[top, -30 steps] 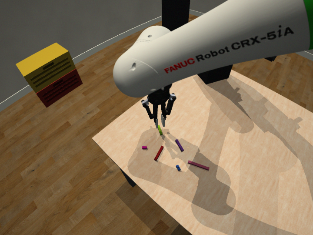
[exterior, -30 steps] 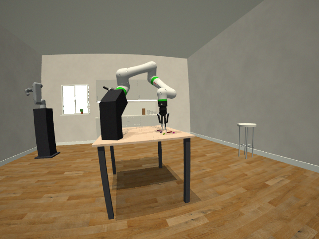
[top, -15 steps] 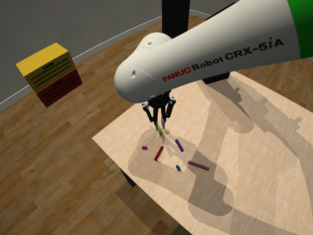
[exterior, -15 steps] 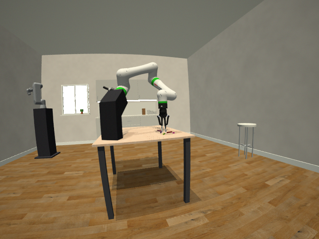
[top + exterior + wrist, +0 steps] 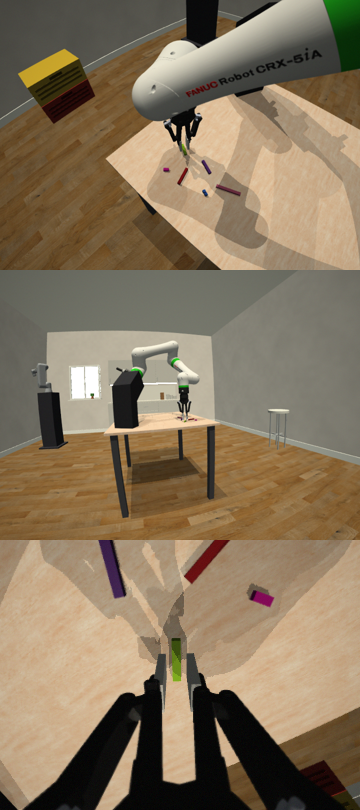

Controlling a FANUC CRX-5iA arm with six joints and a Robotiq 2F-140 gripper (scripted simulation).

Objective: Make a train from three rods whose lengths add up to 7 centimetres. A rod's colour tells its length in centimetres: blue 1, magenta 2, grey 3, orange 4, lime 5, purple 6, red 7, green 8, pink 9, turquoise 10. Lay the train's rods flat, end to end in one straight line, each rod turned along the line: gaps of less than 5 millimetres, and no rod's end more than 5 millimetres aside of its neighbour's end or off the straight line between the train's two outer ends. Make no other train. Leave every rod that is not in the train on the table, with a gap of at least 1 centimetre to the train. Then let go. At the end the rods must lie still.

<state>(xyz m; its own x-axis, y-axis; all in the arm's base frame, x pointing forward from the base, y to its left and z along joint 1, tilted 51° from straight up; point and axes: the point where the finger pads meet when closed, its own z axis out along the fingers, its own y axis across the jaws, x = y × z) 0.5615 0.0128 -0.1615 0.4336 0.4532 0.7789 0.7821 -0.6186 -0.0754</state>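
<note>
My hand is 50 mm above the lime rod. The rest, counted from my hand: magenta rod (110 mm ahead, 50 mm below, 20 mm to the left); then red rod (90 mm ahead, 80 mm to the left, 50 mm below); then purple rod (120 mm to the left, 50 mm below).
</note>
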